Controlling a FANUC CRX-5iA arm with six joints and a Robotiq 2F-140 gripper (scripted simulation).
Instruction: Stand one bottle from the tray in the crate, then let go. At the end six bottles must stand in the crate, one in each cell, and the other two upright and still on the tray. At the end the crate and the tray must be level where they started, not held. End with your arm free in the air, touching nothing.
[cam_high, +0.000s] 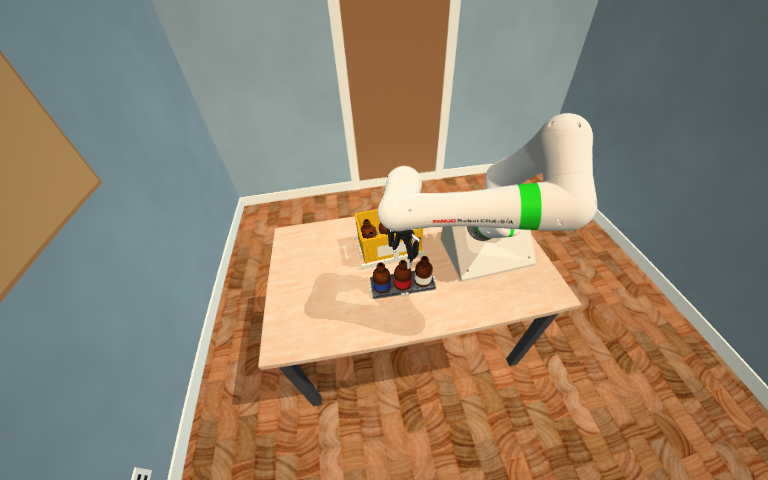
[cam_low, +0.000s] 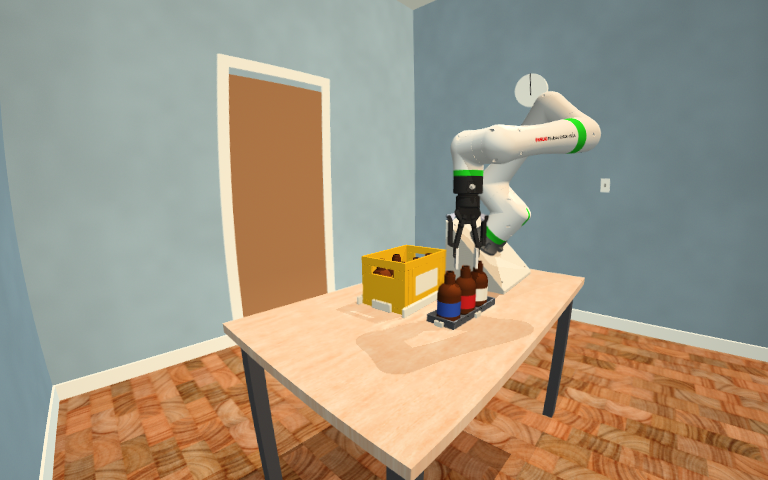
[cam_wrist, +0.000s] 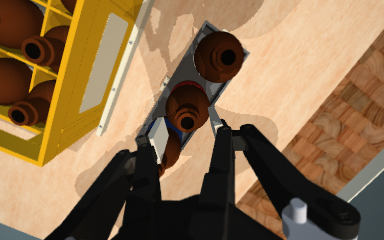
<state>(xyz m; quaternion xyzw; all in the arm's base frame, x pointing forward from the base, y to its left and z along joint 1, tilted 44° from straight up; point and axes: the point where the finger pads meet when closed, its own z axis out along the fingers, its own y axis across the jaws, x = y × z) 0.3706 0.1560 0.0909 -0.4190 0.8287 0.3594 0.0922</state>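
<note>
Right now my hand is 100 mm above the blue-labelled bottle, 90 mm short of it and 10 mm to the right of it. Also, from my hand: yellow crate 230 mm to the right, 100 mm below, 50 mm ahead; dark tray 170 mm below.
</note>
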